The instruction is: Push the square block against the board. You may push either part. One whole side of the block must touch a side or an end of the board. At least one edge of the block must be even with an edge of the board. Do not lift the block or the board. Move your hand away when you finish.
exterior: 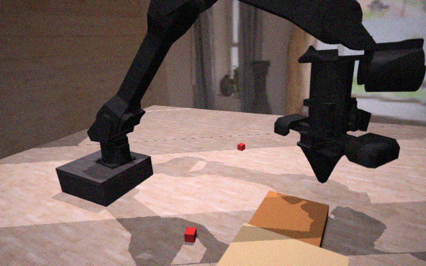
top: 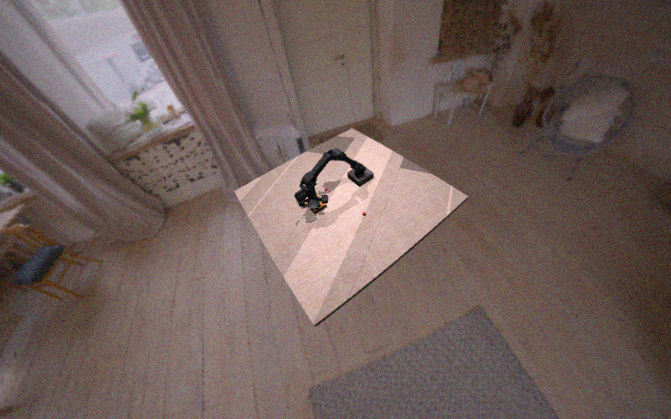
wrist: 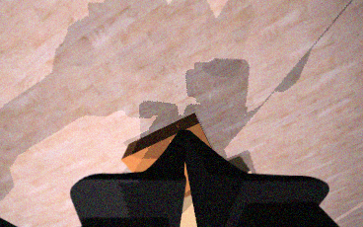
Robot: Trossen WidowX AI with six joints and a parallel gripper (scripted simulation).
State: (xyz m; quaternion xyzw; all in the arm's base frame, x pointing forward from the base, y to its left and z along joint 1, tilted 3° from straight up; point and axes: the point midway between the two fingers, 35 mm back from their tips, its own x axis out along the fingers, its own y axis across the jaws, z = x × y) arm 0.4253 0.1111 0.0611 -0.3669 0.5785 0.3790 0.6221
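My gripper tip is now 30 mm past the orange square block, 70 mm to the left of it and 50 mm above it. Also, from my gripper tip: board 10 mm behind, 170 mm to the right, 50 mm below.
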